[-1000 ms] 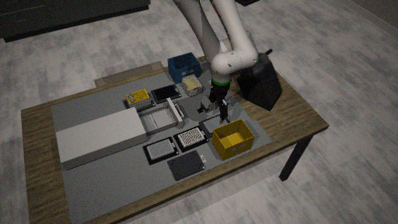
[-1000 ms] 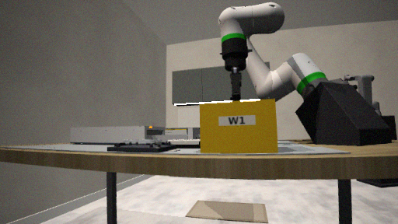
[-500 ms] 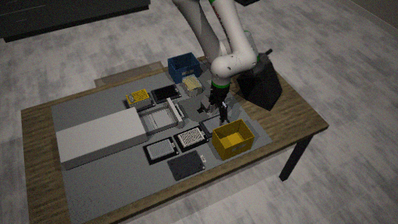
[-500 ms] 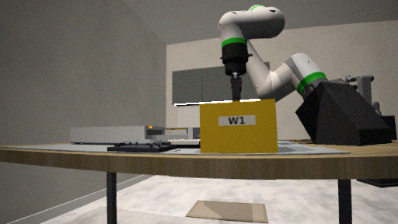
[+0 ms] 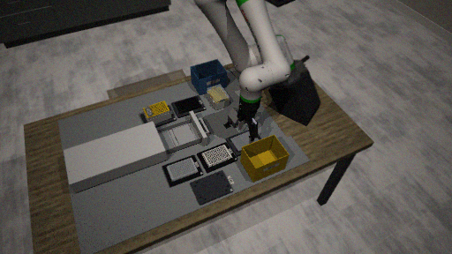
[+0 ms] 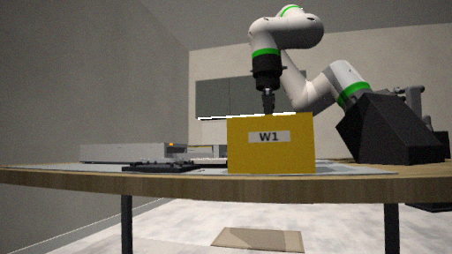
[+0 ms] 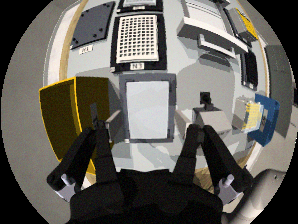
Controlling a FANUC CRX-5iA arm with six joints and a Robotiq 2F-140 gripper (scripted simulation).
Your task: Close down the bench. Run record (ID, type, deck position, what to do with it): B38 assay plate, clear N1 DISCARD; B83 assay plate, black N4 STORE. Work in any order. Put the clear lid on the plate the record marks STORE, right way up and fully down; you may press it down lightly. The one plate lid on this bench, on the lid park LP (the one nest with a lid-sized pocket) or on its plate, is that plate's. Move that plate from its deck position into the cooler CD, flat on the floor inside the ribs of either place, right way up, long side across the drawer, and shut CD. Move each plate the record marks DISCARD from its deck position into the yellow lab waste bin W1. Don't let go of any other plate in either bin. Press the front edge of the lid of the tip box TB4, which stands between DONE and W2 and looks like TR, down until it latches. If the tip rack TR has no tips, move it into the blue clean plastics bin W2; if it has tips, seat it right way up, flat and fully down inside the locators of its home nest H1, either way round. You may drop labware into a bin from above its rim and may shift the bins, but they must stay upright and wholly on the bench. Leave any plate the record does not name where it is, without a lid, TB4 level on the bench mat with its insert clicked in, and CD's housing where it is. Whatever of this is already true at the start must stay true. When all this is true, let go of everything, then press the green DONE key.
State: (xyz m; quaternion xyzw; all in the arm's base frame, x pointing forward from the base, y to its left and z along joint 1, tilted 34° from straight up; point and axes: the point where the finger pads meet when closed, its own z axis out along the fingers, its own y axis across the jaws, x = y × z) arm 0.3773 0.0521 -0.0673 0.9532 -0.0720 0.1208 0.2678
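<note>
The clear lid is 60 mm below my hand. Round my hand: yellow bin W1: 160 mm to the left, 40 mm below, 30 mm ahead; then DONE key block: 130 mm to the right, 70 mm behind, 20 mm below; then pale well plate: 170 mm ahead, 50 mm below, 20 mm to the right.
</note>
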